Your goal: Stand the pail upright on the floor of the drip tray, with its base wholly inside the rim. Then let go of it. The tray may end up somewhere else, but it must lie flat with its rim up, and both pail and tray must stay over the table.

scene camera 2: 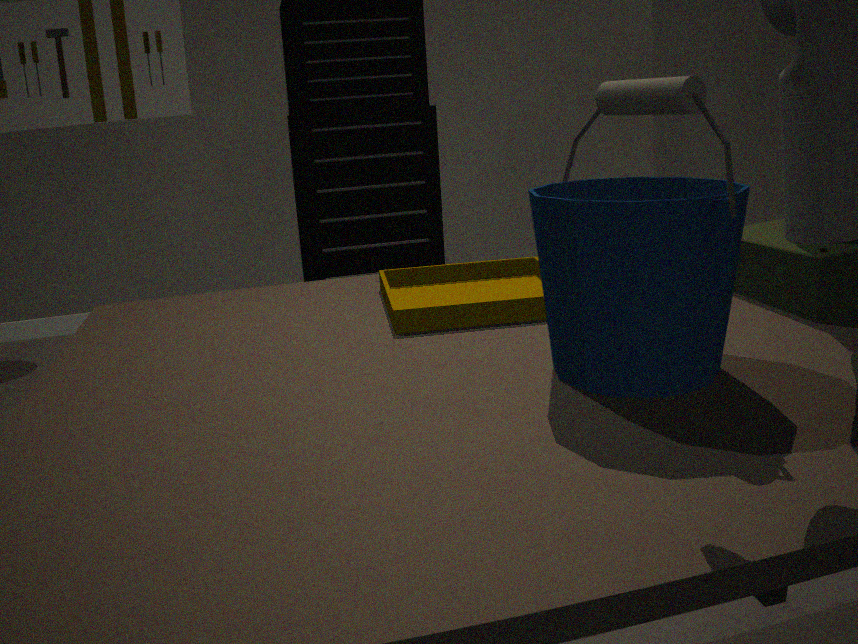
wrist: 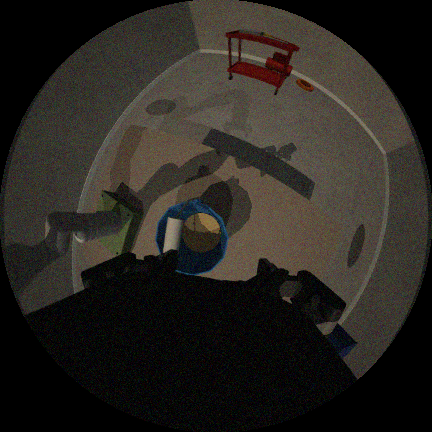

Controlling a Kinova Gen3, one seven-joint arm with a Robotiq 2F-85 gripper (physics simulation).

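Pixels of known places: gripper, fingertip midpoint: [wrist: 216, 263]; arm's base at its link origin: [scene camera 2: 823, 235] [wrist: 113, 222].
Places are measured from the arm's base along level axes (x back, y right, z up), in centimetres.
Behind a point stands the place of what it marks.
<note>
The blue pail [scene camera 2: 637, 291] @[y -28.2, x -32.5, z 1.9 cm] [wrist: 192, 262] @[y -12.6, x -34.4, z 2.7 cm] stands upright on the table [scene camera 2: 277, 450] @[y -32.2, x -62.0, z -7.9 cm], nearer scene camera 2 than the tray. Its bail is raised, with the pale handle grip [scene camera 2: 644, 95] @[y -20.7, x -29.5, z 17.3 cm] [wrist: 173, 235] @[y -21.2, x -28.3, z 18.6 cm] above the rim. The yellow drip tray [scene camera 2: 464, 315] @[y -1.6, x -44.7, z -6.5 cm] lies flat with its rim up behind the pail, which hides its right part in the scene view; the tray does not show in the wrist view. My gripper [wrist: 216, 263] @[y -25.6, x -36.0, z 29.2 cm] is open and empty. The pail's opening and grip show beyond the fingertips, the grip nearer the left finger. The gripper itself does not show in the scene view.
A green block [scene camera 2: 790, 284] @[y -5.3, x -6.9, z -4.5 cm] [wrist: 115, 240] @[y 5.9, x -4.6, z -0.4 cm] bears the grey arm base [scene camera 2: 821, 152] @[y -3.9, x -3.1, z 10.4 cm] [wrist: 90, 221] @[y -3.9, x -3.4, z 16.5 cm] at the table's right side in the scene view. A dark strip [scene camera 2: 623, 610] @[y -53.5, x -40.6, z -9.0 cm] [wrist: 260, 160] runs along a table edge. A red cart [wrist: 252, 73] stands farther off.
</note>
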